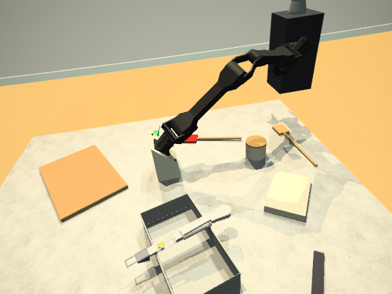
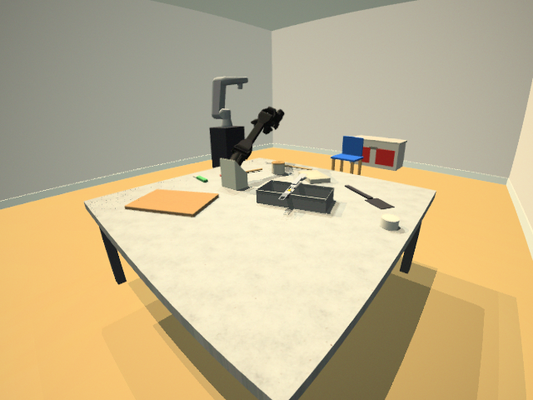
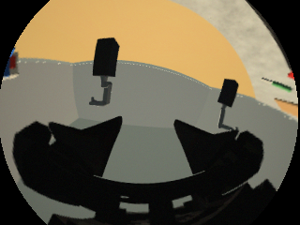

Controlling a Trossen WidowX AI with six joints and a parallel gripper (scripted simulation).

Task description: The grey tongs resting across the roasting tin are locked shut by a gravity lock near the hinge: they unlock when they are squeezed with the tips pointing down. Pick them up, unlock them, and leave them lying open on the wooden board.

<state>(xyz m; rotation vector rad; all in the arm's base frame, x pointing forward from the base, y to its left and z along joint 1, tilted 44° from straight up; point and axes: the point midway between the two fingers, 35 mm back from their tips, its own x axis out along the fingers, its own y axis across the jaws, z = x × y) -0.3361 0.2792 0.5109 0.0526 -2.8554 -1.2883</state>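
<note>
My gripper tip is now 74 cm short of the yellow lock piece, 59 cm to the left of it and 23 cm above it. Also, from my gripper tip: green item 7 cm ahead, 58 cm to the right, 29 cm below; red-handled tool 19 cm ahead, 37 cm to the right, 29 cm below; lidded pot 37 cm ahead, 19 cm to the right, 26 cm below.
</note>
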